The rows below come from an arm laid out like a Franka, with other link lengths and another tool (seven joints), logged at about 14 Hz.
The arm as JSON. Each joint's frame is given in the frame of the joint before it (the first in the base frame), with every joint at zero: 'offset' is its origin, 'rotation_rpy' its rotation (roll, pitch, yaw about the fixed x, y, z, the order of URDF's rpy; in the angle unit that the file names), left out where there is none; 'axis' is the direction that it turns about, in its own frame. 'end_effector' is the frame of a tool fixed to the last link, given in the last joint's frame.
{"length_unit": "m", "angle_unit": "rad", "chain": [
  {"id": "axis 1", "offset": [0.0, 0.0, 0.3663], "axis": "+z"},
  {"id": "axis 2", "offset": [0.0, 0.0, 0.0], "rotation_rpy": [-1.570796, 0.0, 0.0], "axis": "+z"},
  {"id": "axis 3", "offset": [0.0, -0.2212, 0.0], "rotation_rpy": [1.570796, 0.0, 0.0], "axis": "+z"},
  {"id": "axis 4", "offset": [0.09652, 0.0, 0.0], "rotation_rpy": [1.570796, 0.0, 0.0], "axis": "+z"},
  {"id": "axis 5", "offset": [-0.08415, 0.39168, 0.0], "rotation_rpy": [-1.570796, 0.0, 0.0], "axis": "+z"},
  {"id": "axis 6", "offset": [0.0, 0.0, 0.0], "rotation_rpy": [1.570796, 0.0, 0.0], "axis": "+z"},
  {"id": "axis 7", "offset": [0.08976, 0.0, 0.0], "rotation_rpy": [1.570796, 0.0, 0.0], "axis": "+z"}
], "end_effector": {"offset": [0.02, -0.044, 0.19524], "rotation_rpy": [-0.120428, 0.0, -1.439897]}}
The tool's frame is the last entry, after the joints.
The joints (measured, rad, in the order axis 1, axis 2, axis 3, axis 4, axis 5, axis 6, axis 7), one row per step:
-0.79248, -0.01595, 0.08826, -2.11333, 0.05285, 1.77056, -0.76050
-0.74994, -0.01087, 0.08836, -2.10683, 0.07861, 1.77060, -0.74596
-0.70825, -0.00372, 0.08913, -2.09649, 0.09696, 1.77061, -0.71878
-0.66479, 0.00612, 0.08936, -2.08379, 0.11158, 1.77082, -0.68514
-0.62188, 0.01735, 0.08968, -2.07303, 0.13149, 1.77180, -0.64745
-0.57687, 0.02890, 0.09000, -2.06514, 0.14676, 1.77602, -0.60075
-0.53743, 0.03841, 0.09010, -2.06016, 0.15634, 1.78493, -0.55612
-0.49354, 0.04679, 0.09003, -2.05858, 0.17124, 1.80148, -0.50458
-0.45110, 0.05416, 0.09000, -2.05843, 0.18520, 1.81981, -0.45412
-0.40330, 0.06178, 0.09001, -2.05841, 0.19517, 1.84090, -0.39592
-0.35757, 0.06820, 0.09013, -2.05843, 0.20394, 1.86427, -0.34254
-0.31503, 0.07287, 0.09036, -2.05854, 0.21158, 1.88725, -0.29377
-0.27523, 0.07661, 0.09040, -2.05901, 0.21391, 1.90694, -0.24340
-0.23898, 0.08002, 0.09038, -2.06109, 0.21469, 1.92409, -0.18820
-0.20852, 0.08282, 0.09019, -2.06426, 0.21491, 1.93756, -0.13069
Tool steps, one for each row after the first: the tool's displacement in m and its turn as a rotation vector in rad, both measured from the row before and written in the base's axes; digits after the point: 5 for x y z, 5 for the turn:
0.01643, 0.01933, 0.00118, 0.01366, -0.01186, 0.01596
0.01596, 0.01841, 0.00123, 0.00581, -0.00547, 0.00761
0.01569, 0.01896, 0.00062, 0.00269, -0.00144, 0.00463
0.01500, 0.02052, -0.00053, 0.00767, -0.00006, -0.00232
0.01400, 0.02165, -0.00218, 0.00252, 0.00533, -0.00677
0.01157, 0.01860, -0.00259, -0.00350, 0.00447, -0.00844
0.01269, 0.02146, -0.00299, -0.00328, 0.00024, -0.01461
0.01138, 0.02115, -0.00302, -0.00390, -0.00047, -0.01514
0.01132, 0.02361, -0.00344, -0.00897, 0.00084, -0.01579
0.01028, 0.02282, -0.00269, -0.00949, -0.00340, -0.01334
0.00889, 0.02158, -0.00172, -0.00895, -0.00577, -0.01175
0.00692, 0.01991, -0.00180, -0.01182, -0.00226, -0.01304
0.00520, 0.01817, -0.00253, -0.01234, 0.00225, -0.02013
0.00362, 0.01513, -0.00289, -0.01188, 0.00634, -0.02742

